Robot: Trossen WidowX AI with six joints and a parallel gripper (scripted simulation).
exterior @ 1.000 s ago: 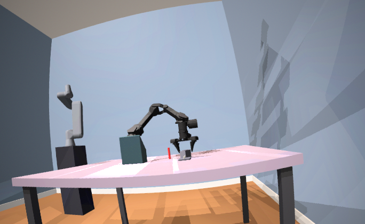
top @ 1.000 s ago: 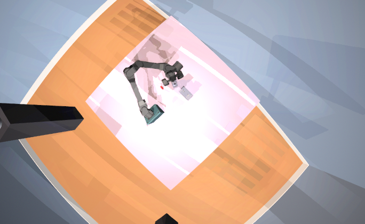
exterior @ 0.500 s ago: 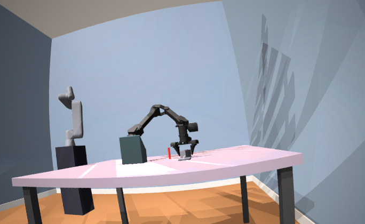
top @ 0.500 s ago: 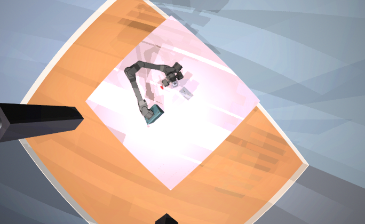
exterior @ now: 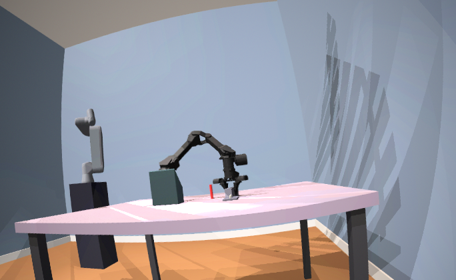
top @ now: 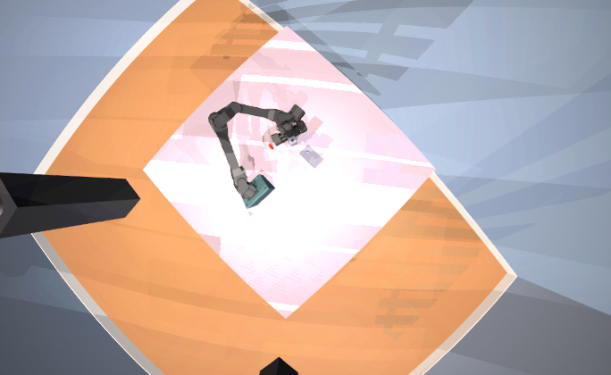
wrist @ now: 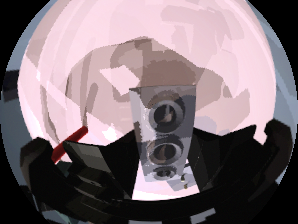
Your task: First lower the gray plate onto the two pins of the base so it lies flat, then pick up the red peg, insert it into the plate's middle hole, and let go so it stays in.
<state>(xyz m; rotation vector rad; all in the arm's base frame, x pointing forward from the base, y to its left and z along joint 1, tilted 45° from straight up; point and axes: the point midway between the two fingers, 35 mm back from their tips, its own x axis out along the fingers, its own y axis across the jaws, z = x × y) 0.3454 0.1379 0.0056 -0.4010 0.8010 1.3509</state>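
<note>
Right now the dark base is 16 cm to the right of my gripper tip and 1 cm ahead of it. Also, from my gripper tip: gray plate (3 cm above); then red peg (12 cm behind, 3 cm to the left, 3 cm above).
</note>
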